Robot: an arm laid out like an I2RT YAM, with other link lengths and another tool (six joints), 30 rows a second.
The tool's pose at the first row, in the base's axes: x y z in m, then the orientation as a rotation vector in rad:
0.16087, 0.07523, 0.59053, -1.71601, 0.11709, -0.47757
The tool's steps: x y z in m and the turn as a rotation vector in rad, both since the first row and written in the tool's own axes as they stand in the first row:
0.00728, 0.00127, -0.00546, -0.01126, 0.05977, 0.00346
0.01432, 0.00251, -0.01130, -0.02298, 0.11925, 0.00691
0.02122, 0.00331, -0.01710, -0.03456, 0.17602, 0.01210
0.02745, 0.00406, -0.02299, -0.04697, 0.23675, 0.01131
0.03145, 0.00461, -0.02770, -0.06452, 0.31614, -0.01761
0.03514, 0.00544, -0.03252, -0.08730, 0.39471, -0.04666
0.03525, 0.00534, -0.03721, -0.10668, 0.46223, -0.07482
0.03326, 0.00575, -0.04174, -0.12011, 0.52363, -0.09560
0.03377, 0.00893, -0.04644, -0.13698, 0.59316, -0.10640
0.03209, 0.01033, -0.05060, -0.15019, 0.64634, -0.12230
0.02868, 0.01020, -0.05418, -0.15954, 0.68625, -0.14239
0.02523, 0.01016, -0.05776, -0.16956, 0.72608, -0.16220
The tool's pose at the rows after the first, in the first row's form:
0.16566, 0.06749, 0.59180, -1.71276, 0.16605, -0.52668
0.17009, 0.05950, 0.59309, -1.70884, 0.21504, -0.57544
0.17432, 0.05167, 0.59476, -1.70410, 0.26364, -0.62044
0.17790, 0.04401, 0.59632, -1.69870, 0.31035, -0.67322
0.17986, 0.03822, 0.59738, -1.69464, 0.34818, -0.76329
0.18156, 0.03237, 0.59810, -1.69350, 0.38700, -0.85317
0.17987, 0.02805, 0.59882, -1.69071, 0.41770, -0.93298
0.17644, 0.02448, 0.59850, -1.68198, 0.44857, -1.00156
0.17572, 0.01933, 0.59616, -1.67063, 0.49513, -1.06947
0.17289, 0.01579, 0.59493, -1.66173, 0.52432, -1.12729
0.16843, 0.01368, 0.59466, -1.65448, 0.53900, -1.17696
0.16394, 0.01157, 0.59429, -1.64714, 0.55409, -1.22643

